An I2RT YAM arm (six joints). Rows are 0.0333 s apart.
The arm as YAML. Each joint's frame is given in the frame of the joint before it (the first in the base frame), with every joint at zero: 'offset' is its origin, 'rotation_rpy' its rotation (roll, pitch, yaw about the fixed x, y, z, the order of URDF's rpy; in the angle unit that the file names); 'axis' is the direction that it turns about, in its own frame. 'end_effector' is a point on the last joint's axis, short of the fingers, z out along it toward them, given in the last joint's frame.
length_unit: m
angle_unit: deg
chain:
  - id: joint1
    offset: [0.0, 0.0, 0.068]
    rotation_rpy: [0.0, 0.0, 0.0]
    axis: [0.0, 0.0, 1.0]
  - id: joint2
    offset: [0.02, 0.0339, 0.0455]
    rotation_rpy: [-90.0, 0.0, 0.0]
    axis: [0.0, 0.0, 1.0]
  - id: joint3
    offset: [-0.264, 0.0, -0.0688]
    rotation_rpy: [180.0, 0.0, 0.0]
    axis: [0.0, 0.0, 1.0]
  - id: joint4
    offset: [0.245, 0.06, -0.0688]
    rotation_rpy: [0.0, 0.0, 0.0]
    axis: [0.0, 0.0, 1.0]
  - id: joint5
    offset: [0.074, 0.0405, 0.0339]
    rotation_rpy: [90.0, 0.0, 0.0]
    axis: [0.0, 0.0, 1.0]
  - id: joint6
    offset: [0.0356, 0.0, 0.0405]
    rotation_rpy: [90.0, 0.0, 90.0]
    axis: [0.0, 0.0, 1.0]
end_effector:
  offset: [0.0, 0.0, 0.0]
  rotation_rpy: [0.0, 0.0, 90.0]
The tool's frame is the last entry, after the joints.
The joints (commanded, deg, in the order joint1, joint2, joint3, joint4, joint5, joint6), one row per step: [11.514 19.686 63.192 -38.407 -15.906 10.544]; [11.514 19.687 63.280 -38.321 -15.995 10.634]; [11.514 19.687 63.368 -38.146 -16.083 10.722]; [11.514 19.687 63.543 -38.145 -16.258 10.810]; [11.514 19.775 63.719 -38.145 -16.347 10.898]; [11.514 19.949 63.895 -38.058 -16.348 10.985]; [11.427 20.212 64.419 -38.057 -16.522 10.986]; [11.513 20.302 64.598 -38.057 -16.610 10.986]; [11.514 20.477 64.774 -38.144 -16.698 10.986]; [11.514 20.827 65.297 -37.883 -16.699 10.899]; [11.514 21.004 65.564 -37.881 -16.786 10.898]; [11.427 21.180 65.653 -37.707 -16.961 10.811]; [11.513 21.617 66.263 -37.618 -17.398 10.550]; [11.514 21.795 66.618 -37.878 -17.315 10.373]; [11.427 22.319 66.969 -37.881 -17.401 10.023]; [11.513 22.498 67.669 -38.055 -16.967 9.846]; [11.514 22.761 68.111 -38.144 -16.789 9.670]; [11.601 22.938 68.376 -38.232 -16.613 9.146]
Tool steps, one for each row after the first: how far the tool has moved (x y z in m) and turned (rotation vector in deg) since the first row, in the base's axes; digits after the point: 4 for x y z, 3 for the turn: [-0.0004 0.0000 0.0005 0.106 -0.130 0.096]; [-0.0008 0.0000 0.0012 0.228 -0.348 0.192]; [-0.0015 -0.0001 0.0020 0.324 -0.483 0.375]; [-0.0017 -0.0001 0.0027 0.411 -0.530 0.471]; [-0.0015 0.0000 0.0037 0.505 -0.577 0.481]; [-0.0021 -0.0001 0.0059 0.539 -0.837 0.568]; [-0.0023 0.0000 0.0067 0.548 -0.925 0.741]; [-0.0021 0.0001 0.0073 0.523 -0.842 0.830]; [-0.0022 0.0000 0.0100 0.530 -1.309 0.824]; [-0.0023 0.0001 0.0111 0.538 -1.401 0.910]; [-0.0018 0.0003 0.0118 0.459 -1.531 0.989]; [-0.0019 0.0005 0.0146 0.236 -1.919 1.483]; [-0.0022 0.0004 0.0156 0.074 -1.919 1.384]; [-0.0007 0.0008 0.0171 -0.276 -1.912 1.348]; [-0.0022 0.0002 0.0197 -0.321 -2.325 0.983]; [-0.0024 0.0000 0.0214 -0.440 -2.491 0.788]; [-0.0024 0.0000 0.0224 -0.881 -2.730 0.646]
